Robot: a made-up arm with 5 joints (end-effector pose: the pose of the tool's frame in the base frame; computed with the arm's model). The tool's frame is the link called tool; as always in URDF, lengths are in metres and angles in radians. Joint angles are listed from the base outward.
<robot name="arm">
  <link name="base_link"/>
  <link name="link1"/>
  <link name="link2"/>
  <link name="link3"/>
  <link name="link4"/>
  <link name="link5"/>
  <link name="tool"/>
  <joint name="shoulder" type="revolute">
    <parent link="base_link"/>
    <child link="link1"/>
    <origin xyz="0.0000 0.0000 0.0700"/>
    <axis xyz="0 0 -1"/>
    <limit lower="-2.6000" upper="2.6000"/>
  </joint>
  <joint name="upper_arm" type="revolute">
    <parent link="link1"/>
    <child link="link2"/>
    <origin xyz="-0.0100 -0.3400 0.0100"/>
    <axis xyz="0 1 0"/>
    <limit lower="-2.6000" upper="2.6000"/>
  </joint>
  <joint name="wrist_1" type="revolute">
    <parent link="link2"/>
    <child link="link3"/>
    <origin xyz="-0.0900 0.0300 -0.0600"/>
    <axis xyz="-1 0 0"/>
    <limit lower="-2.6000" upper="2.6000"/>
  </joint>
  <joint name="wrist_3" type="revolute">
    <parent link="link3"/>
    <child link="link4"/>
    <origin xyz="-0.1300 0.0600 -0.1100"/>
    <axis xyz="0 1 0"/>
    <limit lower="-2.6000" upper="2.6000"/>
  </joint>
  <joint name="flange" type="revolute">
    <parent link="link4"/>
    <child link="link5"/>
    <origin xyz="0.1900 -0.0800 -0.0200"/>
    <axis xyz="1 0 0"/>
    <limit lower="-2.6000" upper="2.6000"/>
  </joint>
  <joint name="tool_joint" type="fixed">
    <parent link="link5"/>
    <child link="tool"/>
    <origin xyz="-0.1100 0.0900 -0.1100"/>
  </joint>
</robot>
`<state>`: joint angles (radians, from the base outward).
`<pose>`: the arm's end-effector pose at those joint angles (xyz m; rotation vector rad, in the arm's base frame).
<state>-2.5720 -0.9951 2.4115 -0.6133 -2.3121</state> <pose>0.2775 0.1056 0.0123 -0.6666 -1.6557 -2.3715</pose>
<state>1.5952 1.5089 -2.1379 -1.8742 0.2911</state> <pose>-0.3593 0.0034 0.2301 0.4778 0.3312 2.5297</pose>
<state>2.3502 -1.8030 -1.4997 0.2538 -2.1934</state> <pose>-0.2928 -0.0634 -0.0123 -2.4913 -0.0278 -1.7849</pose>
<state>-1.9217 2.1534 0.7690 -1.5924 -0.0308</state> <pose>0.2866 0.0346 0.2236 -0.4154 0.6215 2.6042</pose>
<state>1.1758 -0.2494 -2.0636 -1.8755 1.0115</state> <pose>-0.4121 0.1098 0.0806 -0.3974 2.5508 0.6460</pose>
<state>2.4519 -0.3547 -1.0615 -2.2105 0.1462</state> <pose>-0.0427 0.3392 0.0433 1.8956 1.6091 0.8867</pose>
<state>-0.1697 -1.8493 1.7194 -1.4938 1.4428</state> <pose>0.2697 -0.3095 -0.1358 -1.3883 -1.5713 0.9166</pose>
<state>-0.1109 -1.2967 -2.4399 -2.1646 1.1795</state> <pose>-0.1006 -0.3762 -0.1763 -1.6957 1.1151 0.4044</pose>
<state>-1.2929 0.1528 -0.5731 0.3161 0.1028</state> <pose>0.0416 -0.2443 -0.1153 0.2825 0.8315 1.2393</pose>
